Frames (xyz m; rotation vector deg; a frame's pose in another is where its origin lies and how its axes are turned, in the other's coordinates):
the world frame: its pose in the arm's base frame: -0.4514 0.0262 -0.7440 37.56 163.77 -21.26
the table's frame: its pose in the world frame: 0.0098 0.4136 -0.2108 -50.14 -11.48 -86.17
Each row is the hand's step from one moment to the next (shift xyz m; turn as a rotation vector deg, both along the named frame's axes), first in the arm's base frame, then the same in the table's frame.
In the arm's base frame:
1: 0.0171 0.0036 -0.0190 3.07 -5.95 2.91
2: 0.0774 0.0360 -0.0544 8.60 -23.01 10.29
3: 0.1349 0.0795 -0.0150 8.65 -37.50 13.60
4: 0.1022 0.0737 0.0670 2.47 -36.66 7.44
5: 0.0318 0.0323 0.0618 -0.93 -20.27 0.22
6: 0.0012 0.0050 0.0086 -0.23 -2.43 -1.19
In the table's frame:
1: -0.0005 -0.0180 0.0185 2.30 -4.29 -5.44
2: -0.0329 -0.0696 0.0658 10.58 -13.73 -20.22
3: -0.1075 -0.1016 0.0535 20.70 -17.96 -30.24
4: -0.1284 -0.0587 -0.0210 25.17 -13.05 -24.53
5: -0.0663 -0.0079 -0.0376 16.57 -5.77 -10.19
6: -0.0084 0.0021 -0.0050 2.59 -0.80 -0.16

